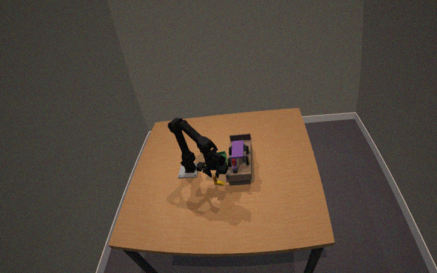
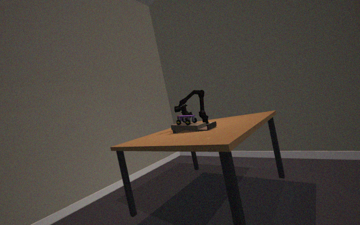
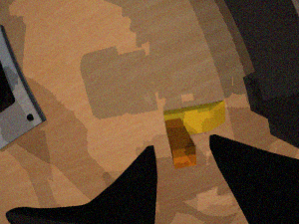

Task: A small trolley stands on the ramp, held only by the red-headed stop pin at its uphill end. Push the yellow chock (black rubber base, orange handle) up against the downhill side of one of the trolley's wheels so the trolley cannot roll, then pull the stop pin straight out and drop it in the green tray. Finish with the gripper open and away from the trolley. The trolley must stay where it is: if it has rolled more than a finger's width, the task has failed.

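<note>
The yellow chock is 3 cm below my gripper tip and 2 cm ahead of it. From my gripper tip the other things lie so: red-headed stop pin (13 cm ahead, 8 cm above, 2 cm to the left); ramp (14 cm to the left, 14 cm ahead); purple trolley (14 cm to the left, 14 cm ahead, 6 cm above).
</note>
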